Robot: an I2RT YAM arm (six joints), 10 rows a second.
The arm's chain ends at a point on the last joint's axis. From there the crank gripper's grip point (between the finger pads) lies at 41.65 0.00 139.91 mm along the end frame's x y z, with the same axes.
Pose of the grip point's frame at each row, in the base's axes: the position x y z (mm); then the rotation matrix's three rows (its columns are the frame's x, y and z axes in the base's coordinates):
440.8 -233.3 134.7; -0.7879 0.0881 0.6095; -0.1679 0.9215 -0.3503; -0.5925 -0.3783 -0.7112
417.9 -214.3 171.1; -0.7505 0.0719 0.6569; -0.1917 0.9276 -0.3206; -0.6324 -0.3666 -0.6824
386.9 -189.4 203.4; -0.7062 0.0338 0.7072; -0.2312 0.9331 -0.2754; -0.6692 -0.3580 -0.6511
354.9 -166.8 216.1; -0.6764 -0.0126 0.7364; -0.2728 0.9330 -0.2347; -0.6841 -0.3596 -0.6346
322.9 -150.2 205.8; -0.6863 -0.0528 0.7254; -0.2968 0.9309 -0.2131; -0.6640 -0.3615 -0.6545
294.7 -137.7 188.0; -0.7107 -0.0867 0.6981; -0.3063 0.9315 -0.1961; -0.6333 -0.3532 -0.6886
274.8 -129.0 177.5; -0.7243 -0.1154 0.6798; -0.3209 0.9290 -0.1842; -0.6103 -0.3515 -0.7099
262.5 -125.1 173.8; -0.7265 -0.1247 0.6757; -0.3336 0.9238 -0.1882; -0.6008 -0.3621 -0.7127
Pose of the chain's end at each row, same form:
388.3 -177.3 258.9; -0.7879 0.0881 0.6095; -0.1679 0.9215 -0.3503; -0.5925 -0.3783 -0.7112
357.3 -161.5 292.9; -0.7505 0.0719 0.6569; -0.1917 0.9276 -0.3206; -0.6324 -0.3666 -0.6824
317.4 -141.2 322.4; -0.7062 0.0338 0.7072; -0.2312 0.9331 -0.2754; -0.6692 -0.3580 -0.6511
280.0 -122.6 333.4; -0.6764 -0.0126 0.7364; -0.2728 0.9330 -0.2347; -0.6841 -0.3596 -0.6346
250.0 -108.0 325.0; -0.6863 -0.0528 0.7254; -0.2968 0.9309 -0.2131; -0.6640 -0.3615 -0.6545
226.6 -97.5 310.7; -0.7107 -0.0867 0.6981; -0.3063 0.9315 -0.1961; -0.6333 -0.3532 -0.6886
209.9 -89.9 302.2; -0.7243 -0.1154 0.6798; -0.3209 0.9290 -0.1842; -0.6103 -0.3515 -0.7099
198.2 -84.9 298.5; -0.7265 -0.1247 0.6757; -0.3336 0.9238 -0.1882; -0.6008 -0.3621 -0.7127

